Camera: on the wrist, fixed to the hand. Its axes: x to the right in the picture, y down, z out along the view.
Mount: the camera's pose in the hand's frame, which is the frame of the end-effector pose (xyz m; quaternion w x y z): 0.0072 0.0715 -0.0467 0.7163 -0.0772 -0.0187 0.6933
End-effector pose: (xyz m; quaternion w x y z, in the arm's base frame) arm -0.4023 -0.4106 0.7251 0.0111 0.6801 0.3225 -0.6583
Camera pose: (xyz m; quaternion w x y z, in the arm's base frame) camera -0.3289 -0.4436 0.6955 0.5229 0.6975 -0.1899 -0.4516
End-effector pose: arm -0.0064 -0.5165 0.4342 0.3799 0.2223 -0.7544 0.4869
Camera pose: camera -0.0446 -0.4435 0.4105 0.0624 0.3840 0.7392 -0.5498
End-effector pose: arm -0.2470 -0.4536 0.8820 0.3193 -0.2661 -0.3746 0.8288
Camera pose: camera -0.2435 -0.4641 0.7970 0.3734 0.4595 0.1538 -0.7911
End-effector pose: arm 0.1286 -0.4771 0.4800 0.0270 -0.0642 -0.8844 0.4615
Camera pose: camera 0.1328 -0.3977 0.4480 0.3221 0.6526 0.6251 -0.2822
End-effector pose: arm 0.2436 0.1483 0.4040 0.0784 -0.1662 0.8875 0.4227
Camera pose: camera 0.2111 0.1524 0.4832 0.2331 -0.4981 -0.7168 -0.4287
